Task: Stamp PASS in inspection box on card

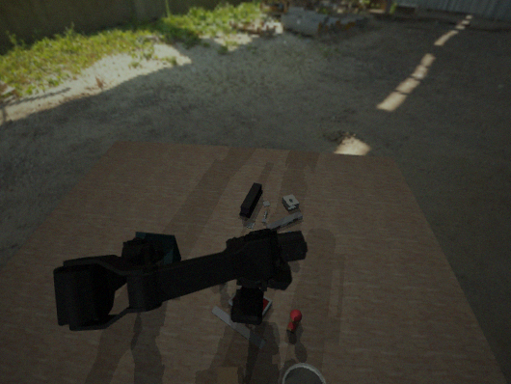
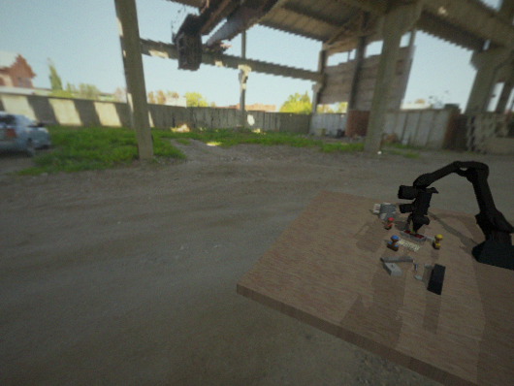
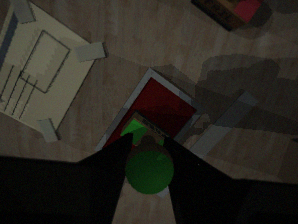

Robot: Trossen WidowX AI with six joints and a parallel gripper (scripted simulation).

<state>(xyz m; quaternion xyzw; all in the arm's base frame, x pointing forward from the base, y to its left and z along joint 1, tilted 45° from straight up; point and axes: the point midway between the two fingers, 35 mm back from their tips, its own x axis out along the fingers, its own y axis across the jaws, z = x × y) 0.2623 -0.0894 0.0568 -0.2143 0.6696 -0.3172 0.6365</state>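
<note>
The green stamp is right at my gripper tip. Also, from my gripper tip: grey ruler 3 cm behind, 6 cm to the right, 4 cm below; yellow stamp 8 cm behind, 7 cm to the left, 2 cm below; ink pad 3 cm below.
</note>
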